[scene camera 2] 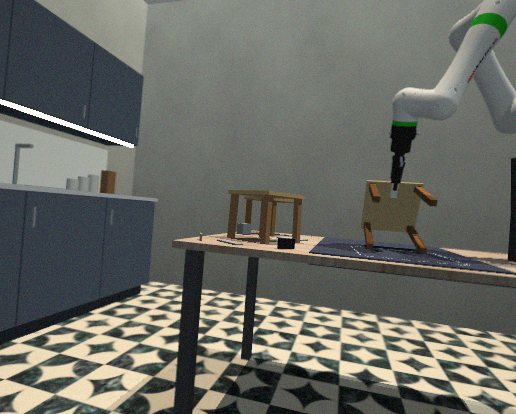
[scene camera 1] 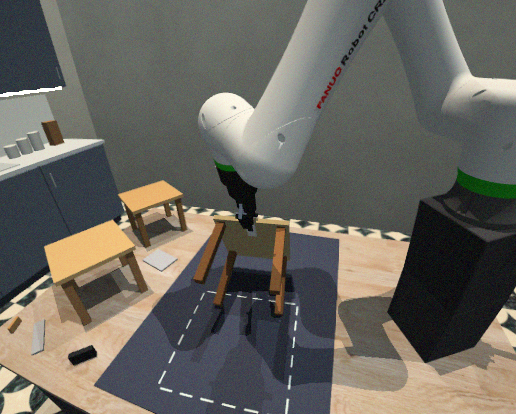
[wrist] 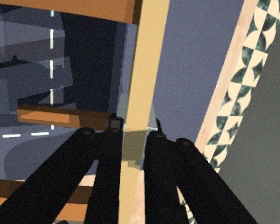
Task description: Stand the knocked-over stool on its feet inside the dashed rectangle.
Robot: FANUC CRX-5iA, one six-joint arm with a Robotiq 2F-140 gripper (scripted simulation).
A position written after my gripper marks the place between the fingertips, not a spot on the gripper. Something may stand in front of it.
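Note:
A dark mat [scene camera 1: 242, 350] is visible to me, and the wrist view has the mat [wrist: 92, 57] too. A wooden stool [scene camera 1: 271, 234] is present, also visible as the stool [scene camera 2: 399, 214]. My gripper [scene camera 1: 253, 232] can be seen as well, with the wrist view giving the gripper [wrist: 134, 107].

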